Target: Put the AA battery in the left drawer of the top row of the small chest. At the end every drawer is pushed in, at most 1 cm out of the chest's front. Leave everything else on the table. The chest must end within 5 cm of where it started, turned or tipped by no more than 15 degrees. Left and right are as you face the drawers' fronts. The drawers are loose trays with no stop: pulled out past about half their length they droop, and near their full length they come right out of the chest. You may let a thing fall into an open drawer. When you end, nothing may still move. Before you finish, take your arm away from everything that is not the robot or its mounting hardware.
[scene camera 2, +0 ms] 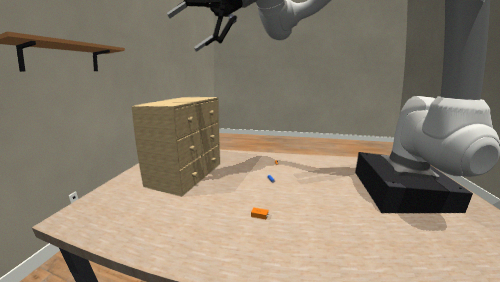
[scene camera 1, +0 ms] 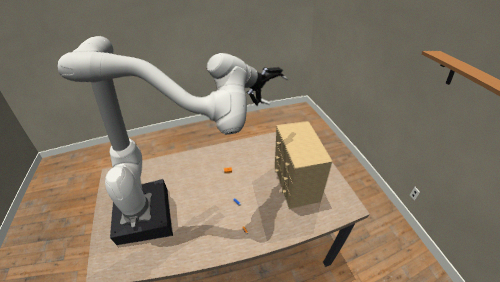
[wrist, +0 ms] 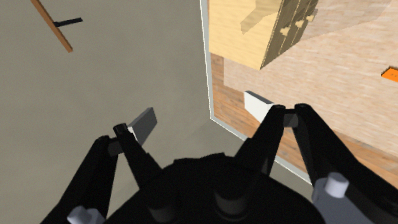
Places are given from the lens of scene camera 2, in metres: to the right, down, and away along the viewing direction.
wooden chest [scene camera 2: 154,126]: -0.31, -0.05, 0.66
